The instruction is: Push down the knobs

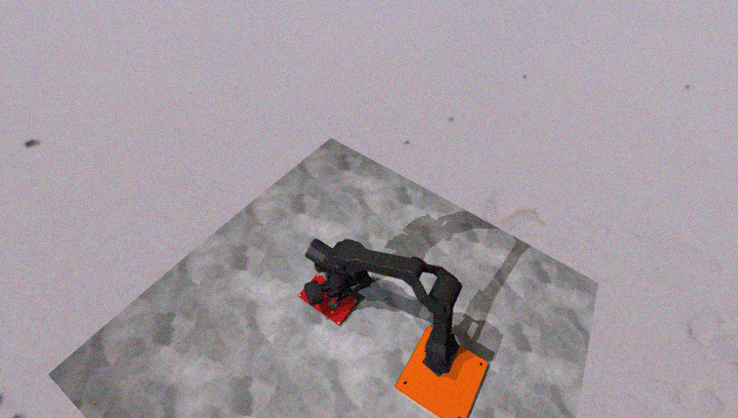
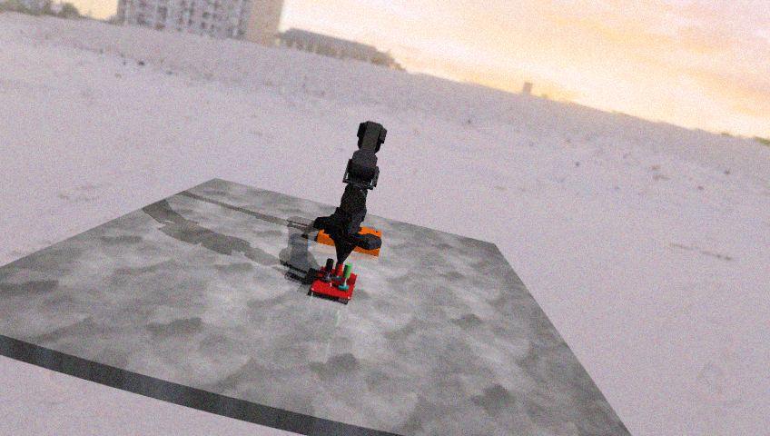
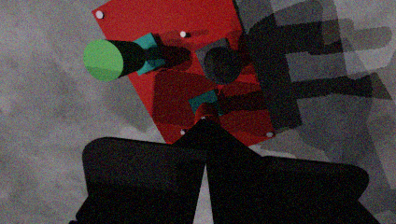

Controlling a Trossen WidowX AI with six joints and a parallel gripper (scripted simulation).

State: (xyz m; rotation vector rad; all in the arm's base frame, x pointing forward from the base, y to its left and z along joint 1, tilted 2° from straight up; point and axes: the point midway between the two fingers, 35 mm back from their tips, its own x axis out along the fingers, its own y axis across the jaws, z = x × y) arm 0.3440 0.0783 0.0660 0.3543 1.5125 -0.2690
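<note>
My gripper tip is 1 cm above the red knob. From my gripper tip the other things lie so: green knob (5 cm ahead, 3 cm to the left, 1 cm above).
</note>
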